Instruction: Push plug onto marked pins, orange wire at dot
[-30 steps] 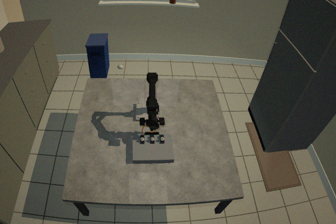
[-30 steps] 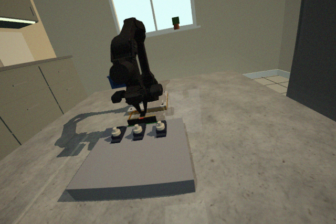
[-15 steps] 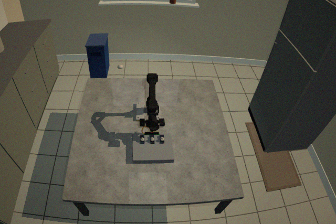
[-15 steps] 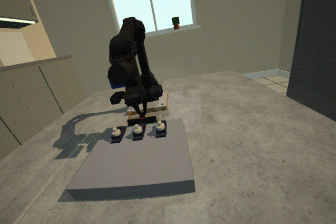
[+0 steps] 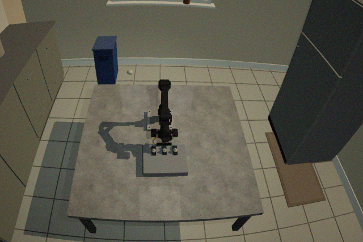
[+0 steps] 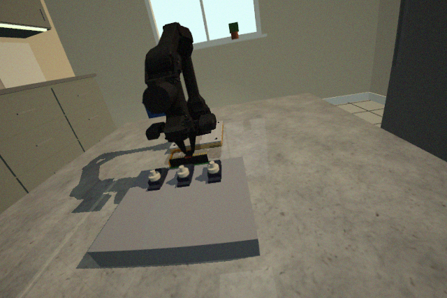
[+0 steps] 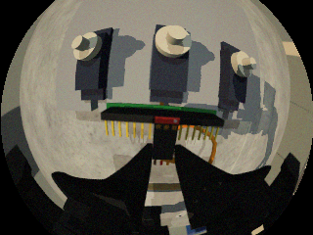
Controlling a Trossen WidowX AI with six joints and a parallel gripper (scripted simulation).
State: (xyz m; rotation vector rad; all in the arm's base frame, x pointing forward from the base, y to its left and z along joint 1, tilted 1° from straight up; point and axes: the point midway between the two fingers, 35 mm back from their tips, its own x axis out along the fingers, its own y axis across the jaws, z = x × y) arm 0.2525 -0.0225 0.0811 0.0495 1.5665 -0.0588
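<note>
My gripper tip is 3 cm short of the red band. Also, from my gripper tip: pin strip 3 cm ahead, 1 cm below; then grey printed holder 18 cm ahead, 1 cm to the right, 5 cm below.
</note>
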